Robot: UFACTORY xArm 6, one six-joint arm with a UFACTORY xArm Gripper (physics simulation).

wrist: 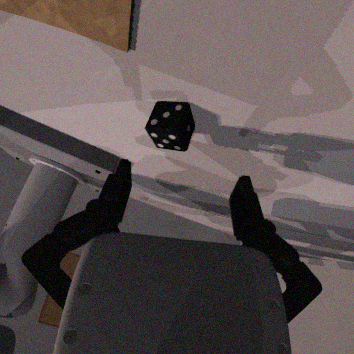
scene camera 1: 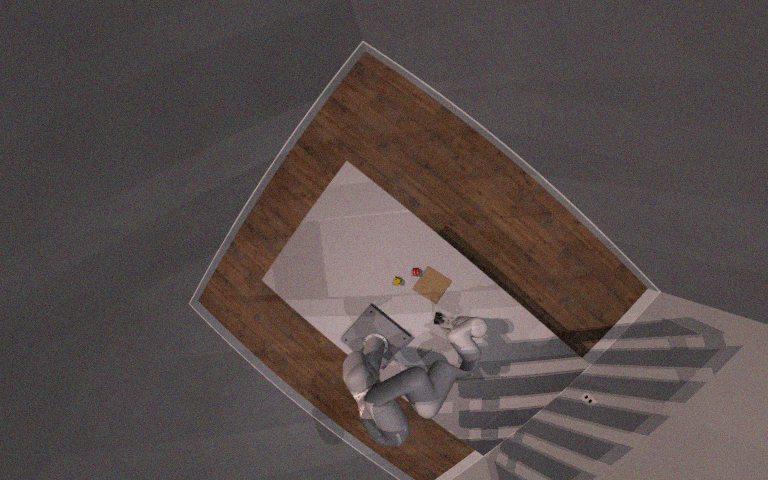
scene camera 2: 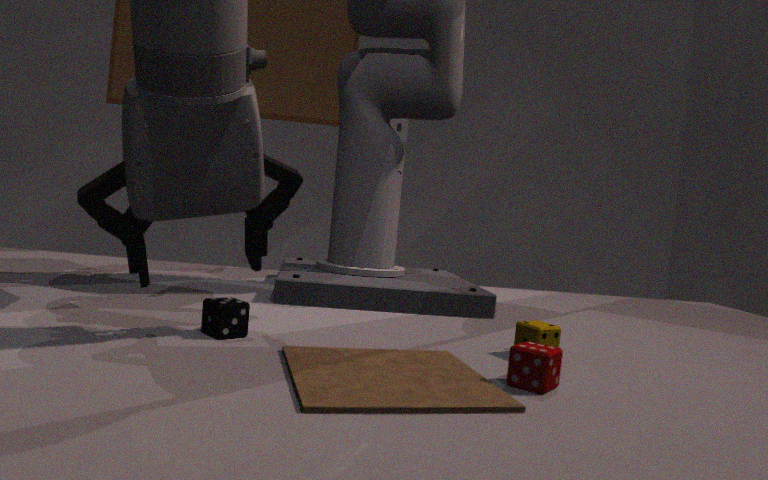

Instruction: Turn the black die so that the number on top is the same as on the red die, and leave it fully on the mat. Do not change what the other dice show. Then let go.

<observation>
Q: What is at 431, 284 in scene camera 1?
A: A tan mat.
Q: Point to a black die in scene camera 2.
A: At 222, 318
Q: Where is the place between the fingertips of the gripper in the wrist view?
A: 183, 179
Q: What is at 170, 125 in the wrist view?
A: A black die.
</observation>
